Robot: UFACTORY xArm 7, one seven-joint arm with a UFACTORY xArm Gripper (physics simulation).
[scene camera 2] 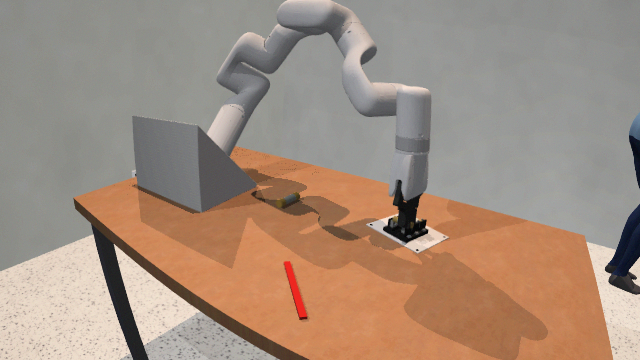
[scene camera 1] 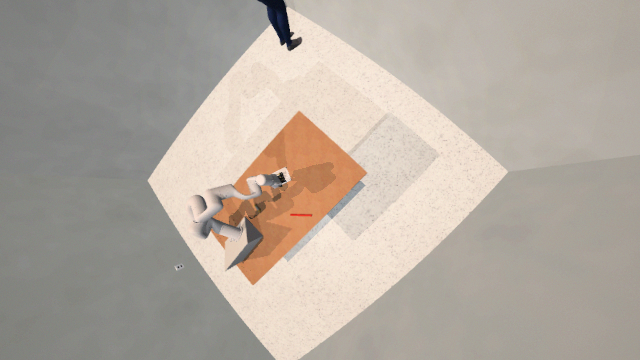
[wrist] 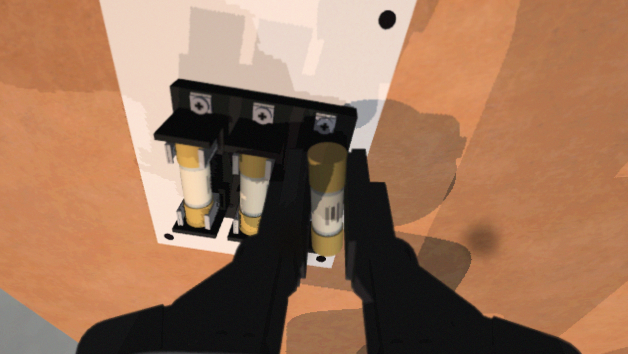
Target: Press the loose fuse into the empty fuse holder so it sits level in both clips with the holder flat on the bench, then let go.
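Seen in the pictures: gripper, between the fingertips: [scene camera 2: 406,225] [scene camera 1: 282,180] [wrist: 327,176]; arm's base, origin of its link: [scene camera 2: 211,158] [scene camera 1: 238,234].
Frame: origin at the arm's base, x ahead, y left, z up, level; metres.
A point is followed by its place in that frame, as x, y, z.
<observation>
The fuse holder is a black three-slot block [wrist: 230,102] @(0.607, 0.016, -0.078) [scene camera 2: 417,233] @(0.600, 0.002, -0.076) on a white plate [wrist: 150,40] @(0.640, 0.040, -0.088) [scene camera 2: 423,246] @(0.625, -0.033, -0.088). In the wrist view, one fuse [wrist: 195,187] @(0.581, 0.042, -0.058) sits in the left slot and another [wrist: 254,192] @(0.571, 0.017, -0.058) in the middle slot, partly hidden by a finger. My gripper [wrist: 327,176] @(0.573, -0.018, -0.053) [scene camera 2: 408,222] @(0.573, -0.018, -0.053) is shut on a third fuse [wrist: 327,212] @(0.566, -0.016, -0.041), with brass caps and a pale body, lined up lengthwise over the right slot. This fuse and the fingers hide that slot's clips, so I cannot tell whether it touches them. The plate appears flat on the bench.
Another fuse [scene camera 2: 289,200] @(0.255, 0.020, -0.077) lies on the bench [scene camera 2: 350,300] @(0.549, -0.286, -0.090) [scene camera 1: 300,130] @(0.985, 0.125, -0.090) near the grey wedge [scene camera 2: 167,162] @(-0.040, -0.147, 0.019) [scene camera 1: 243,245] @(0.047, -0.133, 0.119). A red bar [scene camera 2: 295,290] @(0.456, -0.312, -0.084) [scene camera 1: 301,215] @(0.450, -0.309, -0.083) lies towards the front edge. A person [scene camera 1: 280,22] [scene camera 2: 627,245] stands beyond the bench.
</observation>
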